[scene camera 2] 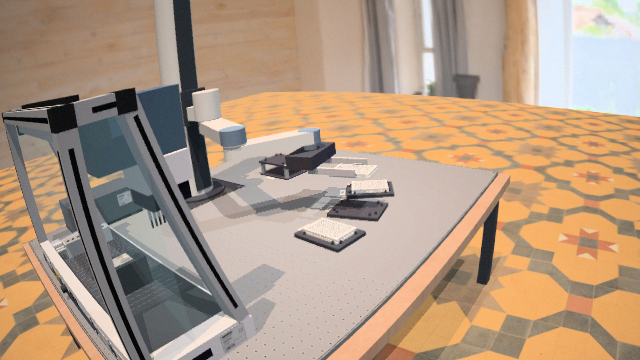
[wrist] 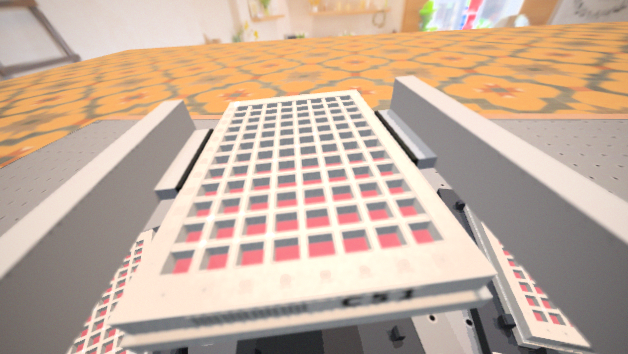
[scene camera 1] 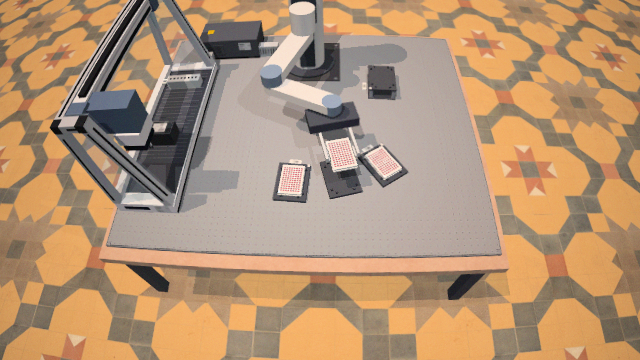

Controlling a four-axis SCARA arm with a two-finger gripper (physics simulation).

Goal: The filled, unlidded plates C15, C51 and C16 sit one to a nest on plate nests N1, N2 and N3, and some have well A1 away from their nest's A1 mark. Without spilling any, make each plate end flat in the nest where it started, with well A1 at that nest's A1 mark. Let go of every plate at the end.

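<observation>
My gripper is shut on the long sides of plate C51, holding it about level, high above the empty middle nest. Red fill shows in its wells; the C51 label faces the wrist camera. A filled plate sits in the left nest. Another filled plate sits in the right nest. Their labels and the A1 marks are not readable.
A raised dark stand is at the back right in scene camera 1. A framed, glass-sided machine stands on the table's left. A dark box is behind it. The right nest is close beside the middle nest.
</observation>
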